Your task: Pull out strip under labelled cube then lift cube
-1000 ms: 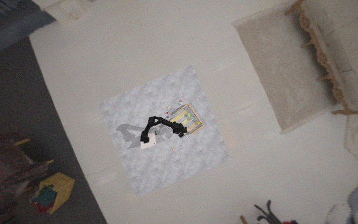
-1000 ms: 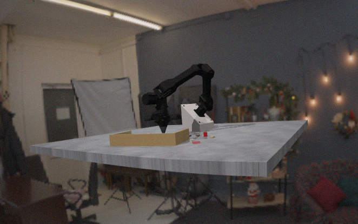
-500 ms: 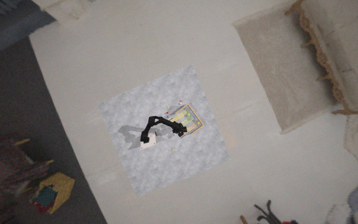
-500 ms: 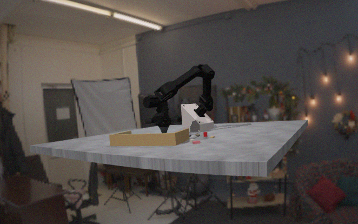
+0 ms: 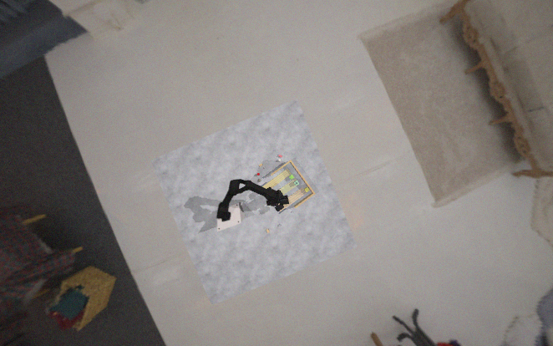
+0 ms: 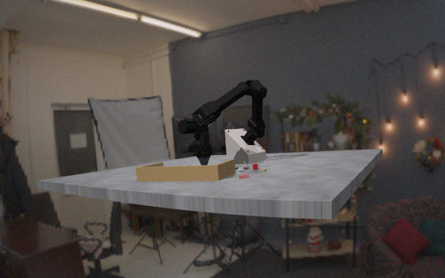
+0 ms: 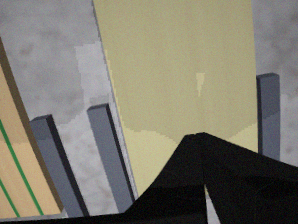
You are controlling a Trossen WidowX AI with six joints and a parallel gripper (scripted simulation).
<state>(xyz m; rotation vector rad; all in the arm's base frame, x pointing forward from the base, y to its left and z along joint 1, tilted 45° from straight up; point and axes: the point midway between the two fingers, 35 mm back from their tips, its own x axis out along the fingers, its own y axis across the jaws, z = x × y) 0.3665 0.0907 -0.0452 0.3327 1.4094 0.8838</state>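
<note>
Right now my gripper tip is 90 mm short of the pale yellow strip and 30 mm to the right of it. Round my gripper tip: labelled cube (200 mm ahead, 70 mm to the left, 10 mm above).
</note>
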